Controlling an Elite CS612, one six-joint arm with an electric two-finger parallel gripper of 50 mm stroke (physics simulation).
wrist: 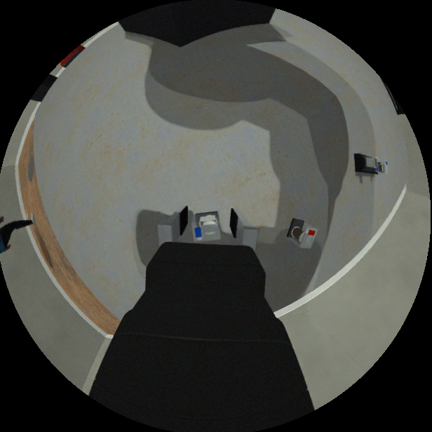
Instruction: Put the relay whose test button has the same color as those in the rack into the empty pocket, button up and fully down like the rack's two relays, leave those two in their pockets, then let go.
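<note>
My gripper (208,215) is open, its two dark finger pads standing apart on either side of a relay. That relay (209,226) has a blue test button and a light grey body with a white part on top; a gap shows between it and each pad. The black rack (358,164) stands far to the right, seen at a steep angle. Blue buttons show on the relays (383,166) at the rack. The empty pocket cannot be made out in this view.
A relay with a red test button (308,236) lies to the right of the gripper. A black object (393,96) is at the far right edge, and a red item (72,56) is at the upper left edge. The arm's shadow falls across the table.
</note>
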